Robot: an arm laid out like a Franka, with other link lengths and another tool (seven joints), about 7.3 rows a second.
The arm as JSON. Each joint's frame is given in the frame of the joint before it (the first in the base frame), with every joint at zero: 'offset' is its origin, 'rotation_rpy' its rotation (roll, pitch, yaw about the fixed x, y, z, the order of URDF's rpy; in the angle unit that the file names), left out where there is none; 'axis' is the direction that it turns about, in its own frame. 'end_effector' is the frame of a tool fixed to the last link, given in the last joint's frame.
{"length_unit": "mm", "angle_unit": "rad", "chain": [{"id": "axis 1", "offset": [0.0, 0.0, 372.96], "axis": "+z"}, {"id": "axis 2", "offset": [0.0, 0.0, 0.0], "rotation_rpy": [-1.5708, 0.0, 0.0], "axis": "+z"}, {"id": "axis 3", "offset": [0.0, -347.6, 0.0], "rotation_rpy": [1.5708, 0.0, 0.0], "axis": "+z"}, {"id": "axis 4", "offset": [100.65, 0.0, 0.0], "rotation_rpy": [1.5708, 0.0, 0.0], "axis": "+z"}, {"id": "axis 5", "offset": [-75.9, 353.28, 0.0], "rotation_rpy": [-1.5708, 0.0, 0.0], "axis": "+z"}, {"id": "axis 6", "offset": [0.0, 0.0, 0.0], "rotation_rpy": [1.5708, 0.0, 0.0], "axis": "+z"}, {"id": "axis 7", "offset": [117.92, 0.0, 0.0], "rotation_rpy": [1.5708, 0.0, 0.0], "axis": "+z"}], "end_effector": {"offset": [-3.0, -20.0, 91.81], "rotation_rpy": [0.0, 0.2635, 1.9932]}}
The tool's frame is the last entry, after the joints.
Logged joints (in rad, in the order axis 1, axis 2, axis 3, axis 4, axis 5, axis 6, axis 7), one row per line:
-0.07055, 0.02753, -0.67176, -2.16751, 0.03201, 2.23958, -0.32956
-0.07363, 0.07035, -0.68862, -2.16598, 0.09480, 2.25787, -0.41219
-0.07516, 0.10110, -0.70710, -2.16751, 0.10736, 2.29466, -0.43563
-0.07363, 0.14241, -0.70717, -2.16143, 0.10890, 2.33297, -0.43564
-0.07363, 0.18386, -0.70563, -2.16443, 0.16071, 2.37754, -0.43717
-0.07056, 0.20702, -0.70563, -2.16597, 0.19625, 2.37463, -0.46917
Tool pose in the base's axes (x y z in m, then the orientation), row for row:
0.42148, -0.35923, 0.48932, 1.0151, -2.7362, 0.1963
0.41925, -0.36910, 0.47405, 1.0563, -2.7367, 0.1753
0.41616, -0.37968, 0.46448, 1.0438, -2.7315, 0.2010
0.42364, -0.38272, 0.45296, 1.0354, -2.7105, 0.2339
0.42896, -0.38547, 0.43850, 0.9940, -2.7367, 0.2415
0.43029, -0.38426, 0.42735, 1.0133, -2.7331, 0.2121
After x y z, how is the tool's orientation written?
As a rotation vector, in radians.
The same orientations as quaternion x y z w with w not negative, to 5 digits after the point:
0.34501, -0.92997, 0.06672, 0.10807
0.35760, -0.92647, 0.05935, 0.10127
0.35415, -0.92676, 0.06820, 0.10508
0.35333, -0.92496, 0.07982, 0.11507
0.33817, -0.93105, 0.08216, 0.10976
0.34464, -0.92956, 0.07214, 0.10928

